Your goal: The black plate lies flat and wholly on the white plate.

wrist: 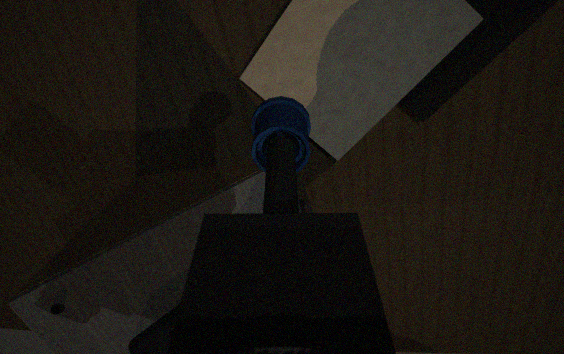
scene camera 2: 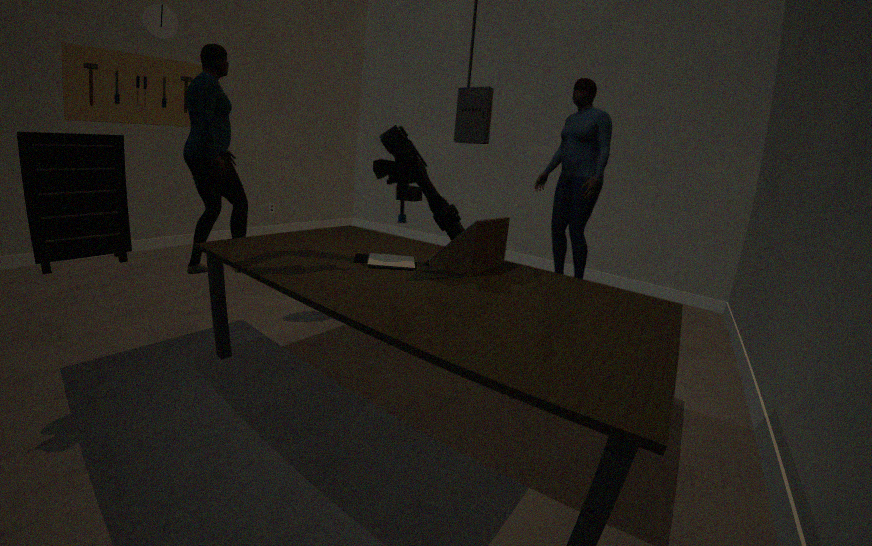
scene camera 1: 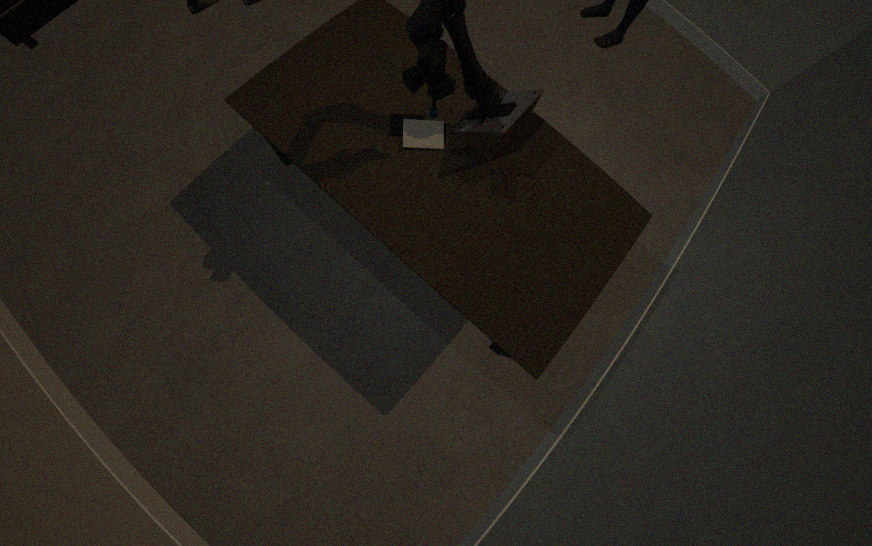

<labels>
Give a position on my suction cup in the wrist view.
At 279,113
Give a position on a black plate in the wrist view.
At 494,33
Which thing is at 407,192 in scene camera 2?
My suction cup.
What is my suction cup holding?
Nothing.
</labels>
